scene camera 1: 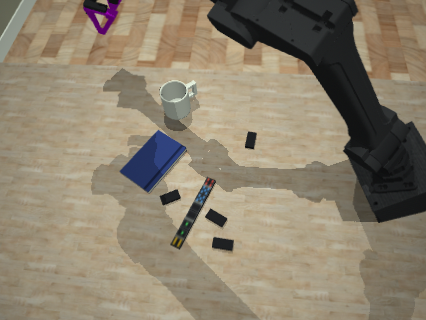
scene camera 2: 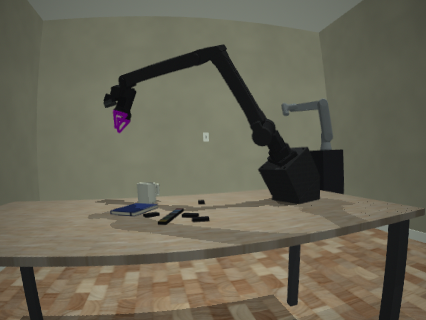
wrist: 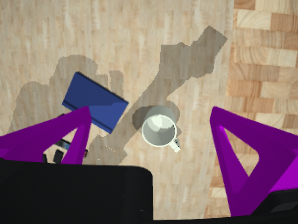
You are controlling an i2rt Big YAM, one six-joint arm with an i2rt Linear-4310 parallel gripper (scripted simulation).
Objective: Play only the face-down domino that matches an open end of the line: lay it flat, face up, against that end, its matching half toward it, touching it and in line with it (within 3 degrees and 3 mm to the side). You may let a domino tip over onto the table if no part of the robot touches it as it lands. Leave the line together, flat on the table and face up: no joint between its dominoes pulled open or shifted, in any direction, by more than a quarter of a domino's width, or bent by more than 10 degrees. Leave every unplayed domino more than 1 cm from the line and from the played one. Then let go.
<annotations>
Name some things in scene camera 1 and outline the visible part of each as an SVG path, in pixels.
A blue book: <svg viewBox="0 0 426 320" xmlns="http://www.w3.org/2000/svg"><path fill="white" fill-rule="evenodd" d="M159 130L120 170L122 175L149 194L187 151L185 146Z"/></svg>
A white mug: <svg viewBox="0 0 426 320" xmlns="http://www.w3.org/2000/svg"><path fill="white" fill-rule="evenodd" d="M169 81L160 89L160 97L165 114L174 120L183 119L190 113L190 98L197 95L196 82L192 81L184 84L181 81Z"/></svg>
</annotations>
